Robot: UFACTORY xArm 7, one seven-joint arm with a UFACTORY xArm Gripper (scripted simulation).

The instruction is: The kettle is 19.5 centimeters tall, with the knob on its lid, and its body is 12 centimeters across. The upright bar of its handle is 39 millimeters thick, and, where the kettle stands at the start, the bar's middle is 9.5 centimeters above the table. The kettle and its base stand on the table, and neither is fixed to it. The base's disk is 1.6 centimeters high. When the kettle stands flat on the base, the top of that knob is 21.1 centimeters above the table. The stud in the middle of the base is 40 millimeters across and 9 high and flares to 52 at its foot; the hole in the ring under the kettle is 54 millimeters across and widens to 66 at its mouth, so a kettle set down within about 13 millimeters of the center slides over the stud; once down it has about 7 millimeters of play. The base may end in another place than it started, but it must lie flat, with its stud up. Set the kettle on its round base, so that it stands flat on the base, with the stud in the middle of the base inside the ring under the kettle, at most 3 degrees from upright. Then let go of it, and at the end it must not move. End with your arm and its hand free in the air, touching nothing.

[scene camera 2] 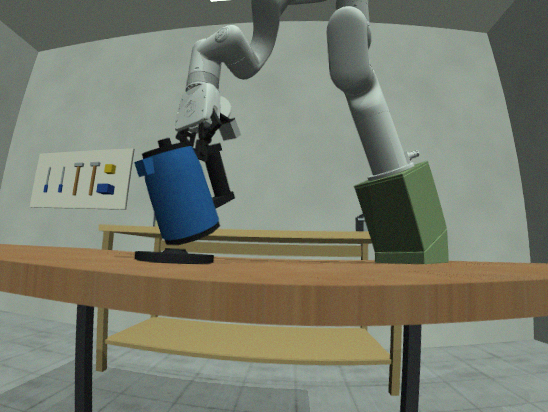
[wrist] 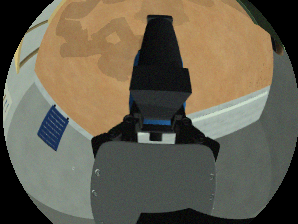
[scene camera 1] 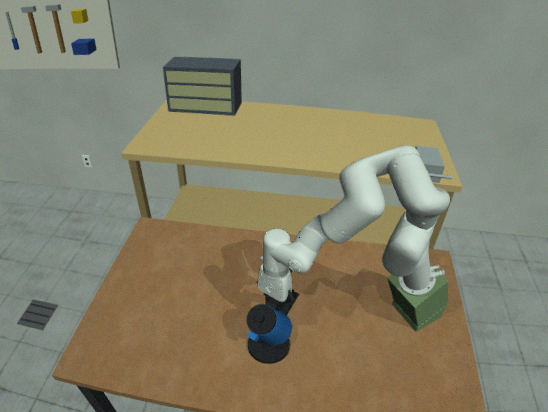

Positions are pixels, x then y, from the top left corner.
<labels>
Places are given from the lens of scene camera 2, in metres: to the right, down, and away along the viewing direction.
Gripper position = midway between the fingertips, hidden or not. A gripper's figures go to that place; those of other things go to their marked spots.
my gripper (scene camera 2: 193, 161): -0.17, -0.09, 0.55
blue kettle (scene camera 2: 181, 200): -0.17, -0.01, 0.46
round black base (scene camera 2: 176, 256): -0.16, 0.08, 0.42
</labels>
